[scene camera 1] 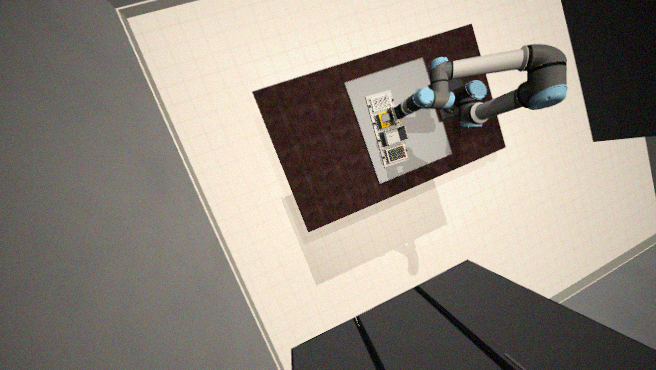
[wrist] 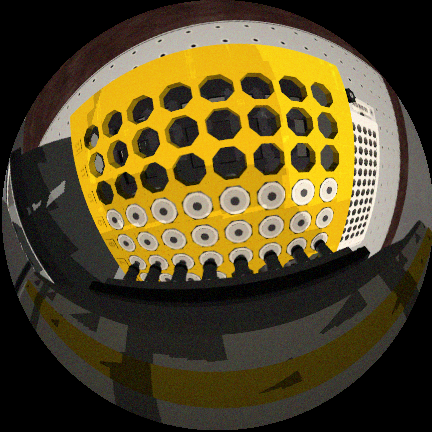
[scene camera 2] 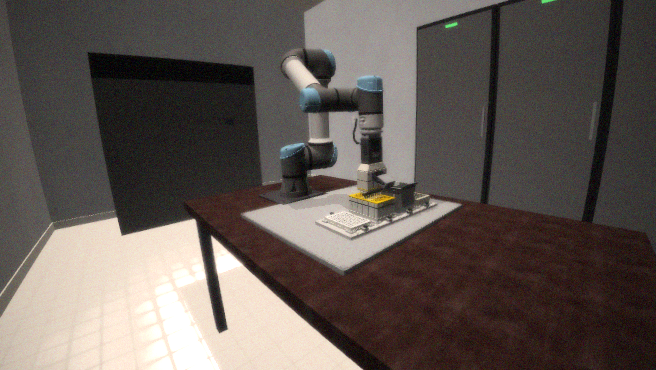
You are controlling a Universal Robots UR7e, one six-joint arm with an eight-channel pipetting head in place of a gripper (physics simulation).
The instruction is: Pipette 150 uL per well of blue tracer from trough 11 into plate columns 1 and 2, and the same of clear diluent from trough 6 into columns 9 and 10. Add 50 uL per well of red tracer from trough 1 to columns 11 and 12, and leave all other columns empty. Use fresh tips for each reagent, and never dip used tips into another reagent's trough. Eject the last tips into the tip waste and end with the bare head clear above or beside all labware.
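Observation:
The pipetting head (scene camera 1: pixel 395 116) (scene camera 2: pixel 367 188) (wrist: pixel 210 267) is low over the near part of the yellow tip rack (scene camera 1: pixel 380 119) (scene camera 2: pixel 380 199) (wrist: pixel 225 60). Its dark nozzles meet the collars of a row of tips in the wrist view. Whether they are seated is hidden. Two full rows of tips and three rows of empty holes show beyond them. The white plate (scene camera 1: pixel 381 102) (scene camera 2: pixel 347 219) (wrist: pixel 365 170) is beside the rack. The tip waste (scene camera 1: pixel 392 137) (scene camera 2: pixel 404 195) is on the rack's other side. The trough reservoir (scene camera 1: pixel 396 154) is past the waste; its liquids cannot be made out.
The labware stands in a row on a grey perforated board (scene camera 1: pixel 420 75) (scene camera 2: pixel 285 225) on the dark table (scene camera 1: pixel 300 150) (scene camera 2: pixel 475 260). Dark cabinets (scene camera 1: pixel 475 320) (scene camera 2: pixel 455 110) stand nearby. A dark wall rises close to the left of the rack in the wrist view.

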